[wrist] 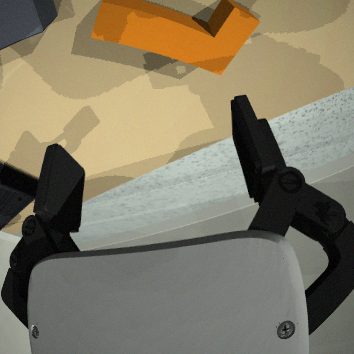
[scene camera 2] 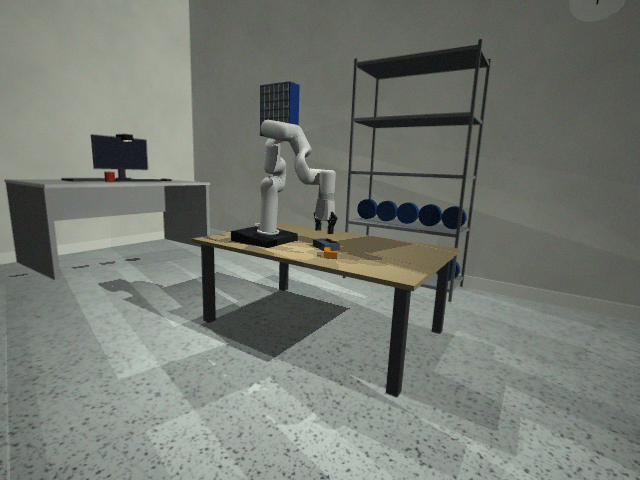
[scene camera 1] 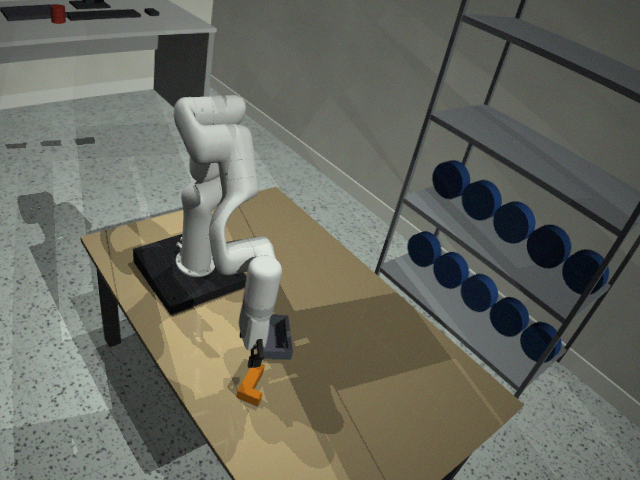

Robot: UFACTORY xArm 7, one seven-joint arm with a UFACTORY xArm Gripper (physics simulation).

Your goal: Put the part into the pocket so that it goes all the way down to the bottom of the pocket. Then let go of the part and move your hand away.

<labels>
My gripper is open, with nothing in its grasp. Also in view: an orange L-shaped part.
</labels>
